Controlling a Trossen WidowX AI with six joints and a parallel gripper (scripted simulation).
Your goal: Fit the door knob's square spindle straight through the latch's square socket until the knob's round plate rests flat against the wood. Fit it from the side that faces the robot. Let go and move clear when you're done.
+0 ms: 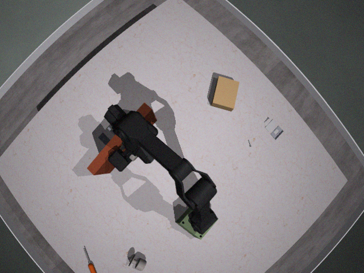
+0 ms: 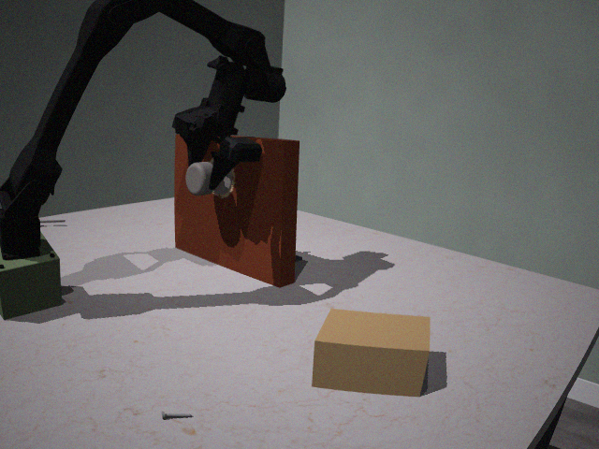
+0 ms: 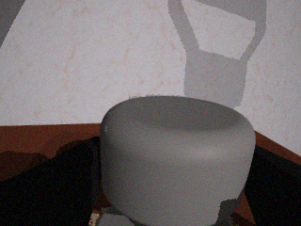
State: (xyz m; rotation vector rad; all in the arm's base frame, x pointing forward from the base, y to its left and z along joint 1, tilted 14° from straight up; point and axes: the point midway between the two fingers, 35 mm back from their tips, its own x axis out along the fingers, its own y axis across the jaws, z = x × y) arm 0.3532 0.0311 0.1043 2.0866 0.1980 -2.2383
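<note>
My gripper is now 6 cm short of the grey latch socket, 3 cm above it and 2 cm to the right of it. The rest, counted from my hand: orange screwdriver 54 cm to the left, 25 cm behind, 18 cm below; then red-brown wooden door panel 6 cm ahead, 5 cm below, 2 cm to the left; then tan box 42 cm to the right, 16 cm below, 4 cm behind.
</note>
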